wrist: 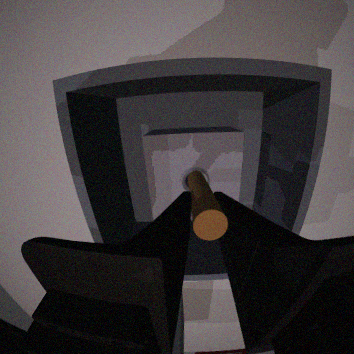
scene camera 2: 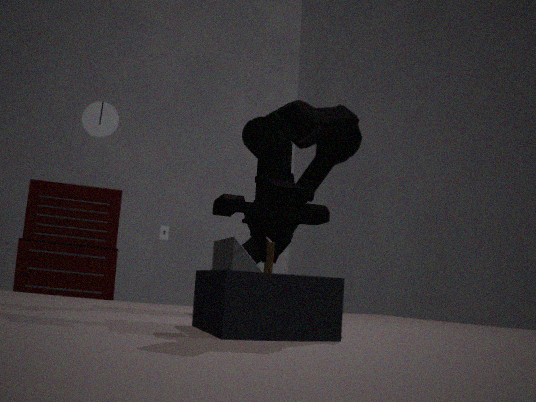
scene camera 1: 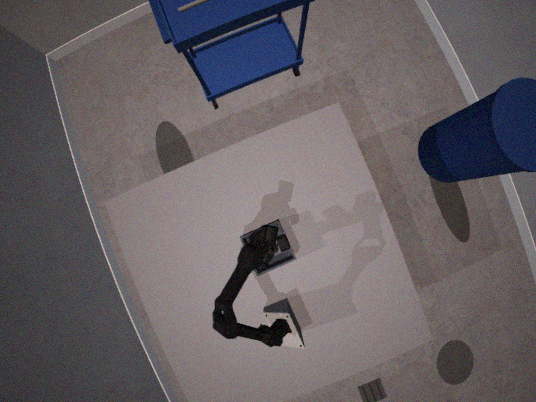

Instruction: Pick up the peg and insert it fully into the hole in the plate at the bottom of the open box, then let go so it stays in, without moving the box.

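Frame: origin at the arm's base, x ahead, y left, z up, level; millimetres.
Seen in the pictures: gripper, fingertip midpoint: (wrist: 201, 198) (scene camera 2: 268, 262); arm's base, origin of the base link: (scene camera 2: 243, 259) (scene camera 1: 284, 325).
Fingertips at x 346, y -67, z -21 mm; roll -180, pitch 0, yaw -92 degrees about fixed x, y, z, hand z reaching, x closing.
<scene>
Offsets run from my fingertips to a thing's top centre. "pt": to the spot under its first point.
The peg @[dx +0, dy +0, dz +35 mm] (scene camera 2: 269, 257) (wrist: 210, 225), brown with an orange top face, stands roughly upright between the fingers. My gripper (scene camera 2: 268, 260) (wrist: 201, 198) is shut on the peg, with its fingertips over the open box. The dark grey box @[dx -14, dy +1, dz -19 mm] (scene camera 1: 278, 265) (scene camera 2: 280, 307) (wrist: 200, 66) stands on the floor mat. A pale plate @[dx -14, dy +1, dz -56 mm] (wrist: 225, 170) lies at its bottom. In the wrist view the peg's lower end overlaps the hole @[pt dx -20, dy +7, dz -73 mm] (wrist: 187, 180), leaving a dark sliver at the left. Whether the tip has entered cannot be told; scene camera 2 hides it behind the box wall.
A grey wedge-shaped block (scene camera 1: 296, 320) (scene camera 2: 225, 255) stands at the arm's base, beyond the box in scene camera 2. A blue cart (scene camera 1: 255, 80), a blue barrel (scene camera 1: 465, 140) and a red cabinet (scene camera 2: 70, 243) stand farther off. The box walls surround the plate.
</scene>
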